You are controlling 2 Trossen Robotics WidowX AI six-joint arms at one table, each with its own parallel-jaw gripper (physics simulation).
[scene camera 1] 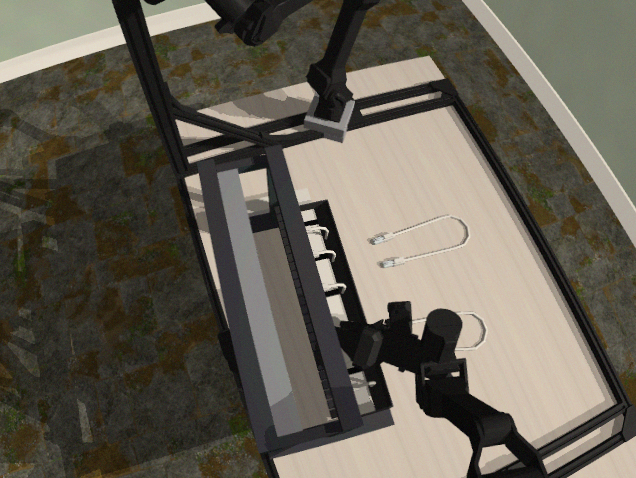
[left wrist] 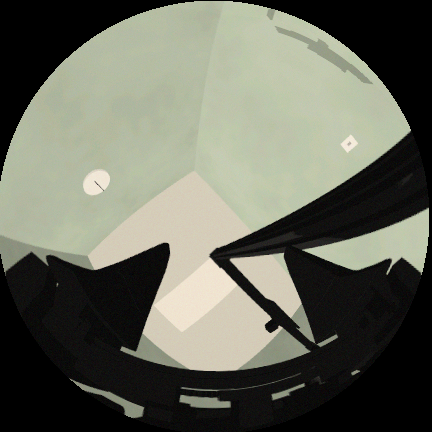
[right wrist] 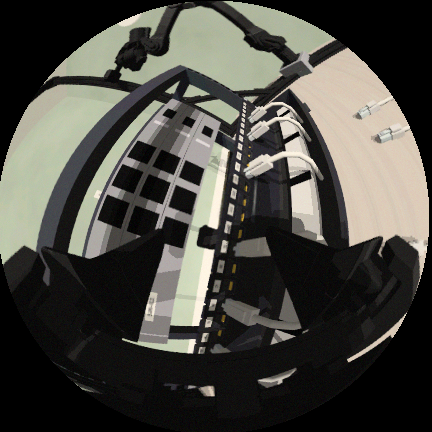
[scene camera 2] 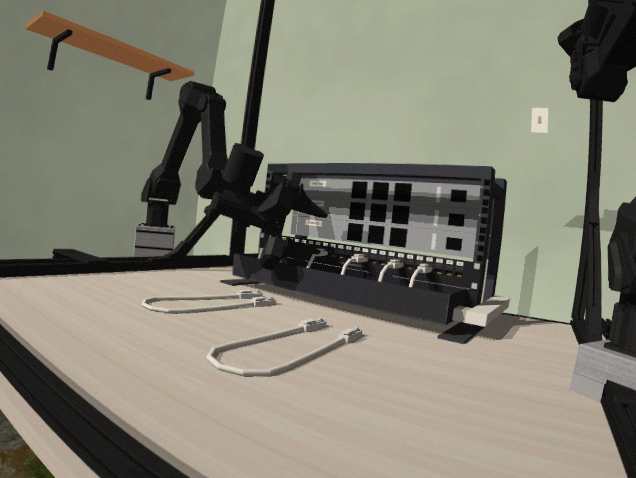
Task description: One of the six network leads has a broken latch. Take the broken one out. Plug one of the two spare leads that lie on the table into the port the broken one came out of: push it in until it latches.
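Places are measured from the left arm's base along level axes (x ahead, y left, z up), in metres.
Pixels of known places: left gripper, fingertip midpoint: [left wrist: 229,251] [right wrist: 110,66]; right gripper, fingertip midpoint: [right wrist: 215,233] [scene camera 2: 323,234]; left arm's base at its link origin: [scene camera 1: 330,109] [right wrist: 291,59]; right arm's base at its link origin: [scene camera 2: 156,226].
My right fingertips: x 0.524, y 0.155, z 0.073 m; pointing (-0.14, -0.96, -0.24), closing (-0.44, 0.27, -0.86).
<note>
Ahead of a thing's pixels: the offset from my right fingertips to its top centre. "spot": to the spot under its first point.
The dark rack @(dx -0.024, dy -0.069, dz +0.139 m) [scene camera 1: 314,287] [scene camera 2: 380,168] has a row of ports with white leads. Three plugs @(spot: dx -0.172, dy -0.107, dz -0.034 m) [right wrist: 256,114] @(spot: dx -0.129, dy -0.075, dz -0.034 m) [right wrist: 259,130] @(spot: dx -0.071, dy -0.036, dz -0.032 m) [right wrist: 259,165] sit farther up the row in the right wrist view; others @(spot: dx -0.001, dy +0.010, dz -0.029 m) [right wrist: 252,247] @(spot: dx +0.040, dy +0.039, dz -0.028 m) [right wrist: 241,311] sit lower, one's cable hidden behind a finger. I cannot tell which latch is broken. My right gripper [right wrist: 215,233] is open at the port row, the upper of these lower plugs near its right-hand finger in that view. One spare lead @(spot: dx -0.332, dy +0.233, dz -0.118 m) [scene camera 1: 466,231] [scene camera 2: 246,372] and another @(spot: dx -0.118, dy +0.309, dz -0.119 m) [scene camera 1: 484,328] [scene camera 2: 154,308] lie curved on the table. My left gripper [left wrist: 229,251] is open, away from the rack.
A dark trough @(dx -0.064, dy -0.007, dz -0.058 m) [scene camera 2: 359,295] runs along the rack's lower front, below the ports. A black frame [scene camera 1: 539,246] edges the table, and a black upright [scene camera 2: 257,77] stands behind the rack. The right arm reaches over part of one spare lead in scene camera 1.
</note>
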